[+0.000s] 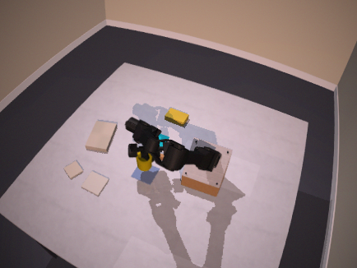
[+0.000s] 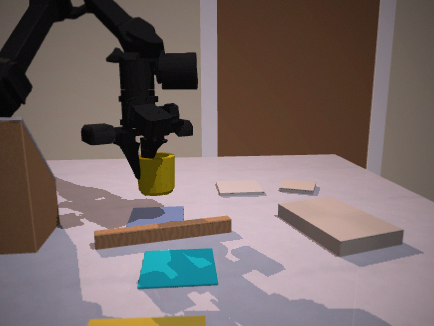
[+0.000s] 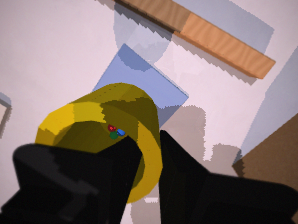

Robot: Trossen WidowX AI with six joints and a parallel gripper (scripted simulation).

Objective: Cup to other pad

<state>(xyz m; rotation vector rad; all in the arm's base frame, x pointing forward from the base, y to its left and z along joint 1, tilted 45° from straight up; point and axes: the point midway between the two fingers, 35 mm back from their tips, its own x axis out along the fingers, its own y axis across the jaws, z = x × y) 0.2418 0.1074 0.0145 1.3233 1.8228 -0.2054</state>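
Right now the cyan pad is 70 mm ahead of my gripper tip, 180 mm to the right of it and 90 mm below it. Also, from my gripper tip: yellow cup: 20 mm ahead, 20 mm to the left; blue pad: 20 mm ahead, 20 mm to the left, 90 mm below; wooden bar: 50 mm ahead, 80 mm to the right, 80 mm below.
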